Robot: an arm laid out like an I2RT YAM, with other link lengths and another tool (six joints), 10 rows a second.
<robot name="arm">
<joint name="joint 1" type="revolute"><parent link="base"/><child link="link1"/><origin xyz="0 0 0.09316" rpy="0 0 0"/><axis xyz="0 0 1"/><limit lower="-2.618" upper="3.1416"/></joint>
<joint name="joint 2" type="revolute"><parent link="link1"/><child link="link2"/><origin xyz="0.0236 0.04 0.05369" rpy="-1.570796 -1.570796 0"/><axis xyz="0 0 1"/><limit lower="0" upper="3.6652"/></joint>
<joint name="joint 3" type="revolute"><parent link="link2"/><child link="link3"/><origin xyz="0 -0.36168 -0.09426" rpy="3.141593 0 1.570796"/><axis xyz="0 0 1"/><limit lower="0" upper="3.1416"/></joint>
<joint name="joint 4" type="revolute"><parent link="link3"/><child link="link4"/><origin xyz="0.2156 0.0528 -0.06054" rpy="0 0 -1.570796"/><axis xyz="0 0 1"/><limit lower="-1.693" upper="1.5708"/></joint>
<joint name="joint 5" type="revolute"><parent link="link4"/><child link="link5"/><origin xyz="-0.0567 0.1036 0.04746" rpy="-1.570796 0 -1.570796"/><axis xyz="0 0 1"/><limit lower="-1.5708" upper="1.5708"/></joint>
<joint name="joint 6" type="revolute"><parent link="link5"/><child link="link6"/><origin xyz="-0.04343 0 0.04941" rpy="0 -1.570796 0"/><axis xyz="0 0 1"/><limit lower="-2.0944" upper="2.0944"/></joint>
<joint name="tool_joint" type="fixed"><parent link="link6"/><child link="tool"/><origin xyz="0.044 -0.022 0.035" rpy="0.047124 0 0.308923"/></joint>
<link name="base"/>
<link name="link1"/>
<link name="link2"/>
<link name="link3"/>
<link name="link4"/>
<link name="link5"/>
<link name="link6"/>
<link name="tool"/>
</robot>
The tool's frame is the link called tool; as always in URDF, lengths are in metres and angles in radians.
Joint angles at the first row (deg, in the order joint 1, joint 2, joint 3, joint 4, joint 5, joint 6):
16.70, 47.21, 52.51, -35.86, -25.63, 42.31
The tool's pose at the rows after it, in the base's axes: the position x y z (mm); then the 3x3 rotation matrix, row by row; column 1 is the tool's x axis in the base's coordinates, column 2 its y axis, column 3 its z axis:
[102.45 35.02 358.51], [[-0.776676 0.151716 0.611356], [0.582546 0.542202 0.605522], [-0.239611 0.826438 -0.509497]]
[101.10 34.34 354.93], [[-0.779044 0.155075 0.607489], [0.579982 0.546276 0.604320], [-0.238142 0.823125 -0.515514]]
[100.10 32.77 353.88], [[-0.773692 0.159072 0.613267], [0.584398 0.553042 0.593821], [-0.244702 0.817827 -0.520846]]
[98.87 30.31 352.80], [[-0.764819 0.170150 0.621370], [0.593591 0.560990 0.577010], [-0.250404 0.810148 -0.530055]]
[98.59 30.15 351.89], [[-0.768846 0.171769 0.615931], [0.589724 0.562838 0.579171], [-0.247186 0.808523 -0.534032]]
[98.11 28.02 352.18], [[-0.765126 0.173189 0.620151], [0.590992 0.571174 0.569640], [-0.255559 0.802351 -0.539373]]
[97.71 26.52 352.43], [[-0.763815 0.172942 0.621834], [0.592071 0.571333 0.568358], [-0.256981 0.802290 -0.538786]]
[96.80 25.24 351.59], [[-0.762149 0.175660 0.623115], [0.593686 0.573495 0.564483], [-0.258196 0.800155 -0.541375]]
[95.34 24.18 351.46], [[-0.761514 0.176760 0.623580], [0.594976 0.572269 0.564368], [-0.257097 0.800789 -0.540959]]
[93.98 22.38 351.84], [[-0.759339 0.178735 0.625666], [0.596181 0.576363 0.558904], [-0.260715 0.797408 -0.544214]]
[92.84 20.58 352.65], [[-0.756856 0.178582 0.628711], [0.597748 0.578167 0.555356], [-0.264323 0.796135 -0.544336]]
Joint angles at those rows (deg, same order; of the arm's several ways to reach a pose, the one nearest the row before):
16.70, 46.48, 51.50, -36.33, -25.23, 42.01
16.61, 46.26, 50.87, -36.39, -25.31, 41.75
16.45, 46.03, 50.87, -36.86, -24.73, 41.42
15.96, 45.84, 51.02, -37.72, -24.00, 41.05
15.78, 45.96, 50.97, -37.95, -24.38, 40.79
15.09, 45.99, 51.36, -38.73, -24.33, 39.95
14.11, 46.01, 51.50, -39.02, -25.04, 39.37
13.56, 45.90, 51.46, -39.35, -25.25, 38.98
12.94, 45.71, 51.50, -39.71, -25.74, 38.72
12.19, 45.63, 51.85, -40.49, -26.01, 38.07
11.20, 45.57, 52.20, -41.11, -26.57, 37.38

